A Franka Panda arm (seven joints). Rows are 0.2 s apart.
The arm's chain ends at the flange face. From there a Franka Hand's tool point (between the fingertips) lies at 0.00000 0.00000 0.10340 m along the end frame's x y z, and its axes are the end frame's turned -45 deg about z.
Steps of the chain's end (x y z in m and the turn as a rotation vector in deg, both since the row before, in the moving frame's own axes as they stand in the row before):
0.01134, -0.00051, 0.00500, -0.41, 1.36, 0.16
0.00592, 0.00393, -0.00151, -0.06, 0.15, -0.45
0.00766, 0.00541, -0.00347, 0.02, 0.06, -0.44
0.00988, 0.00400, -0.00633, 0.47, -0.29, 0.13
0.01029, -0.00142, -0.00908, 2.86, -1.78, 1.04
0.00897, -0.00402, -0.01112, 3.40, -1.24, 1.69
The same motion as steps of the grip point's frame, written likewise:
0.00959, 0.00992, 0.00497, -1.25, 0.67, 0.16
0.00152, 0.00723, -0.00151, -0.15, 0.06, -0.45
0.00169, 0.00929, -0.00347, -0.03, 0.06, -0.44
0.00439, 0.00885, -0.00633, 0.54, 0.13, 0.13
0.00971, 0.00037, -0.00926, 3.28, 0.76, 1.04
0.01203, -0.00238, -0.01133, 3.28, 1.53, 1.69

